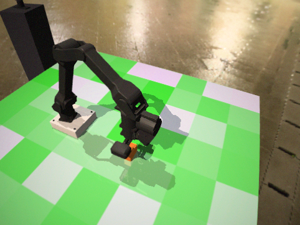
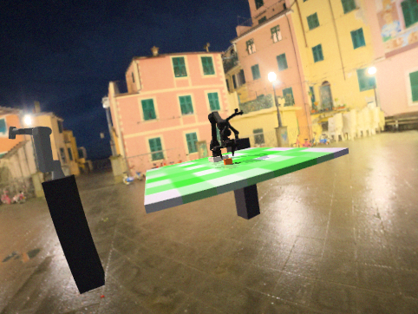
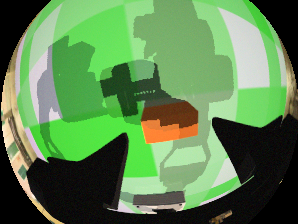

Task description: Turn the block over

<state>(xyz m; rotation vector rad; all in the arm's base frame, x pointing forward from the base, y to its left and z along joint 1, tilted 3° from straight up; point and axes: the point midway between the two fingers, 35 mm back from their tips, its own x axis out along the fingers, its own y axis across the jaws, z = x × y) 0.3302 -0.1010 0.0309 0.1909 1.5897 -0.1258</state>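
The block is 3 cm below my gripper tip and 1 cm behind it.
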